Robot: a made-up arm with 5 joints. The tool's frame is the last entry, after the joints.
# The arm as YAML. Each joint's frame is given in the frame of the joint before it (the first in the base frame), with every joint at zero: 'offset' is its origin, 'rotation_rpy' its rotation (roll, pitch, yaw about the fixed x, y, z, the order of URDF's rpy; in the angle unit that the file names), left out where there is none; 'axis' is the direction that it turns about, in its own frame. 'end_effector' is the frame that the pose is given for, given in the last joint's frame.
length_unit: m
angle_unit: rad
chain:
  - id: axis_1
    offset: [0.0, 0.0, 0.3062]
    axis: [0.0, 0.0, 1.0]
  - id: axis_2
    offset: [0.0, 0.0, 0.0]
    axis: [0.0, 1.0, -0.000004]
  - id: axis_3
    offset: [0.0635, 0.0, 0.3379]
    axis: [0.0, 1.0, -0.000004]
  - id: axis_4
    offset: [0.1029, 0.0, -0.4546]
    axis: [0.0, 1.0, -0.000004]
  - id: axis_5
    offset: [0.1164, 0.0, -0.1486]
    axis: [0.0, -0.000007, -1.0]
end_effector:
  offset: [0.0, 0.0, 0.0]
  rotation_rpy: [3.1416, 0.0, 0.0]
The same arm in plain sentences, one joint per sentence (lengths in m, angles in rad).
The arm has five revolute joints in a row. What follows holds with every joint at zero, and every direction is one of the base frame's.
Joint 1 lies 0.3062 m along +z from the base frame's origin and turns about +z.
Joint 2 lies at the same point as joint 1 and turns about +y.
Joint 3 lies 0.0635 m along +x and 0.3379 m along +z from joint 2 and turns about +y.
Joint 4 lies 0.1029 m along +x and 0.4546 m along -z from joint 3 and turns about +y.
Joint 5 lies 0.1164 m along +x and 0.1486 m along -z from joint 4 and turns about -z.
The tool frame, which is the frame that the pose is given for, lies at the same point as joint 5; its axes are the base frame's turned by roll -3.1416, pitch 0 and yaw 0 rad (as in URDF: about the fixed x, then y, then z).

